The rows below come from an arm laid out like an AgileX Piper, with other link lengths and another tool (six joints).
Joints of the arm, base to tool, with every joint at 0 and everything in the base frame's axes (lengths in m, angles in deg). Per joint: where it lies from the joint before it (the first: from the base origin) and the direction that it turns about. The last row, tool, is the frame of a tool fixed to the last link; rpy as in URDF.
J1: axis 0 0 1 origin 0 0 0.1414
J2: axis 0 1 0 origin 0 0 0
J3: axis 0 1 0 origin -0.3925 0 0.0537
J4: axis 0.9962 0 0.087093 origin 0.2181 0 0.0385
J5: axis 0 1 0 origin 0 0 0
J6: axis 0.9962 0 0.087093 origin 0.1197 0 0.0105
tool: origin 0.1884 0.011 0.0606 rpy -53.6 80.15 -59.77
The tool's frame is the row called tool.
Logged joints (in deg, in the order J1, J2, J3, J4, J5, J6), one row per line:
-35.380 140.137 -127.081 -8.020 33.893 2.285
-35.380 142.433 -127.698 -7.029 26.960 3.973
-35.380 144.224 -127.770 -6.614 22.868 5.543
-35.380 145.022 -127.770 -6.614 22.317 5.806
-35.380 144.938 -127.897 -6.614 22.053 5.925
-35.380 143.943 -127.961 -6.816 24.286 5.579
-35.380 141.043 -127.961 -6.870 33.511 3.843
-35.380 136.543 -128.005 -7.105 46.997 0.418
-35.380 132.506 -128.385 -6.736 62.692 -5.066
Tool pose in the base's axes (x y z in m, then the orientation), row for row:
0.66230 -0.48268 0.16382 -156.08 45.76 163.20
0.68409 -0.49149 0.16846 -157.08 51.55 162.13
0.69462 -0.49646 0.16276 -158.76 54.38 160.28
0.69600 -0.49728 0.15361 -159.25 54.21 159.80
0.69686 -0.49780 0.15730 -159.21 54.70 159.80
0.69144 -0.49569 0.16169 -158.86 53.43 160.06
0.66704 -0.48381 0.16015 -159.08 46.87 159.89
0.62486 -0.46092 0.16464 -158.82 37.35 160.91
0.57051 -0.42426 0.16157 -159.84 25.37 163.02
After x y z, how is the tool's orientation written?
As angles about the fixed x, y, z axes (roll, pitch, yaw), in degrees.
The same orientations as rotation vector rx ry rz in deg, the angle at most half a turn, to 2 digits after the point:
31.39 130.69 -36.31
32.34 124.82 -35.32
33.50 121.94 -34.33
33.76 122.12 -34.06
33.77 121.61 -34.09
33.70 122.89 -34.37
33.83 129.61 -34.38
32.61 139.47 -34.37
28.98 152.18 -32.36

